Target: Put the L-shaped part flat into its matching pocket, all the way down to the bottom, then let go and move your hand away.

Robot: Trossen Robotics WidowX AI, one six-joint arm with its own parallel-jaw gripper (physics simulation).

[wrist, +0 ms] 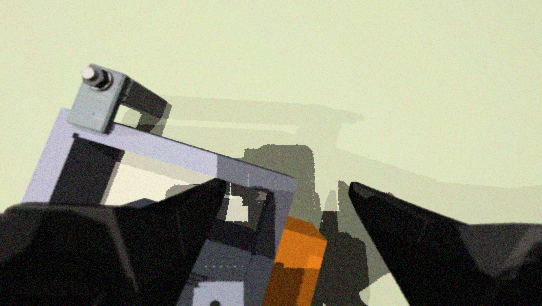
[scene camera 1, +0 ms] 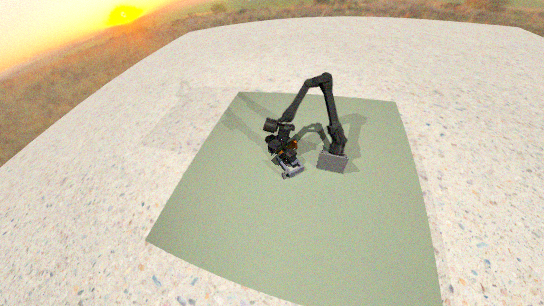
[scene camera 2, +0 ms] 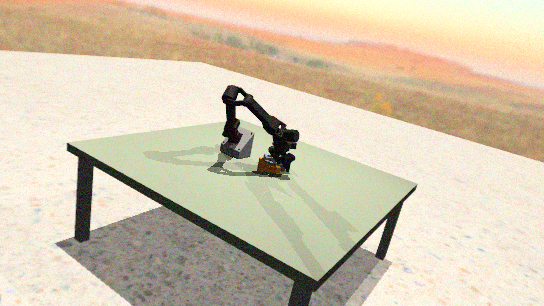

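Where they show: gripper, between the fingertips: [wrist: 287,184] [scene camera 1: 277,158] [scene camera 2: 283,168]; arm's base, origin of its link: [scene camera 1: 336,154] [scene camera 2: 235,138].
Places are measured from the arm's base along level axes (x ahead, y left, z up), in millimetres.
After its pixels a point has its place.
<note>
The pocket fixture, a lavender-grey frame [scene camera 1: 296,170] {x 193, y 83, z -50 mm} [scene camera 2: 270,159] {x 225, y 6, z -46 mm} [wrist: 175,152] {x 265, y 58, z -47 mm} with dark inner walls, sits on the table. An orange part [scene camera 1: 294,144] {x 220, y -73, z -31 mm} [scene camera 2: 269,166] {x 263, y -72, z -54 mm} [wrist: 301,252] {x 292, y -34, z -53 mm} stands against its right side in the wrist view; whether it is the L-shaped part, I cannot tell, as its outline is partly hidden. My gripper [scene camera 1: 286,156] {x 309, y 2, z -67 mm} [wrist: 287,184] {x 309, y 2, z -67 mm} is open and empty, low over the fixture. In the wrist view its left finger is over the frame's opening and its right finger is beyond the orange part. Much of the pocket is hidden by the left finger.
A grey bracket with a metal pin [wrist: 95,106] {x 245, y 101, z -42 mm} rises at the frame's upper left corner in the wrist view. The arm's grey base block [scene camera 1: 332,161] {x 21, y 51, z 6 mm} [scene camera 2: 237,147] {x 46, y -39, z -31 mm} stands near the fixture on the green table top [scene camera 1: 300,240] {x 140, y 410, z -83 mm} [scene camera 2: 165,175] {x 7, y -518, z -83 mm}. Arm shadows fall around them.
</note>
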